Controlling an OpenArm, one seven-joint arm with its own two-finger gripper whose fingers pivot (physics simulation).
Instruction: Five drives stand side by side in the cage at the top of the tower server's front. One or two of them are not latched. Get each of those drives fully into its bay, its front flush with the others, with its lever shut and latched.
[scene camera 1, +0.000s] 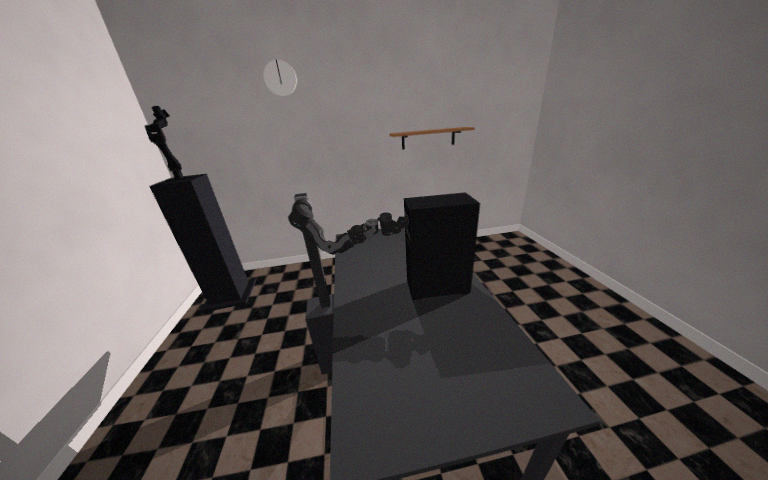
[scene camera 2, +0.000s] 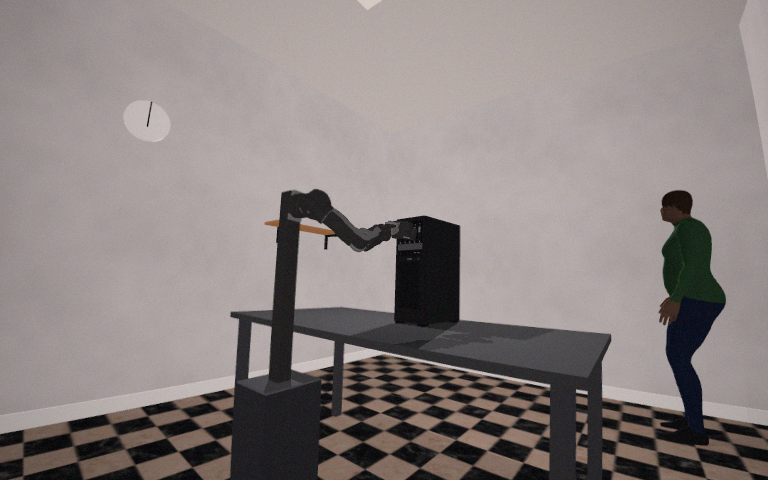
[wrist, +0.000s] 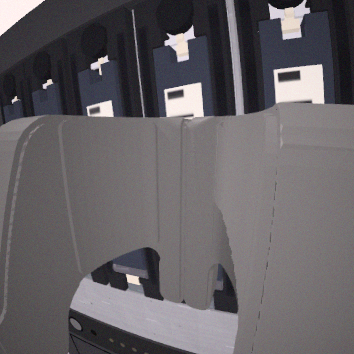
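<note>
The black tower server (scene camera 1: 441, 249) (scene camera 2: 441, 271) stands upright on the table. In the wrist view its cage shows five drives side by side, with dark blue levers: the first (wrist: 13, 111), second (wrist: 47, 100), third (wrist: 95, 80), fourth (wrist: 165, 65) and fifth (wrist: 320, 47) from the left. All five levers look upright and roughly in line; the fourth lies close in, its tan catch at the white latch. Whether it is fully latched I cannot tell. My gripper (scene camera 1: 405, 221) (wrist: 196, 211) is shut and empty, at the cage front before the fourth drive, hiding the drives' lower parts.
A silver strip (wrist: 150, 310) and a dark panel with small round lights (wrist: 105, 336) lie below the cage. The grey table (scene camera 1: 453, 418) (scene camera 2: 509, 345) carries the tower. A person in green (scene camera 2: 693, 260) stands beyond the table's right end. A wooden shelf (scene camera 1: 432, 131) hangs on the wall.
</note>
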